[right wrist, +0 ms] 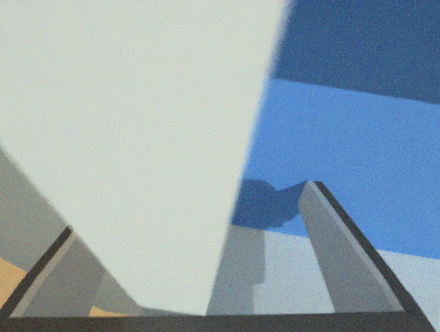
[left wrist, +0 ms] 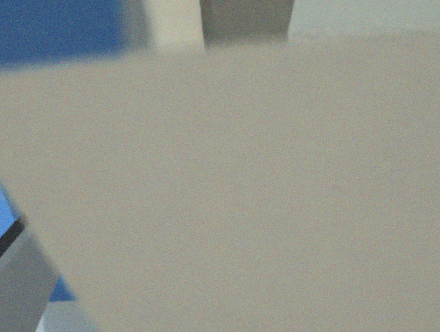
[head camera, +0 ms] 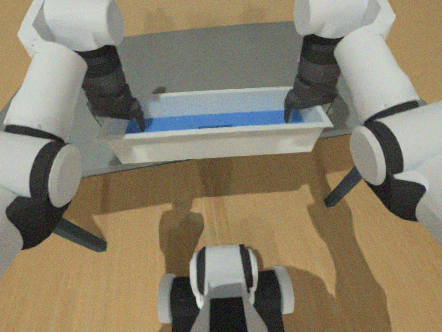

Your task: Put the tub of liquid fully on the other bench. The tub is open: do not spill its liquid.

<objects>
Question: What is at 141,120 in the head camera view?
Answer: My left gripper.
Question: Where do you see a tub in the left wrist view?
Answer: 168,165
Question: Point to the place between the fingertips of my right gripper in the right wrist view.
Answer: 213,193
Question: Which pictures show my right gripper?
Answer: The right wrist view and the head camera view only.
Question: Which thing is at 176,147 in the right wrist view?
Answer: A tub.
</objects>
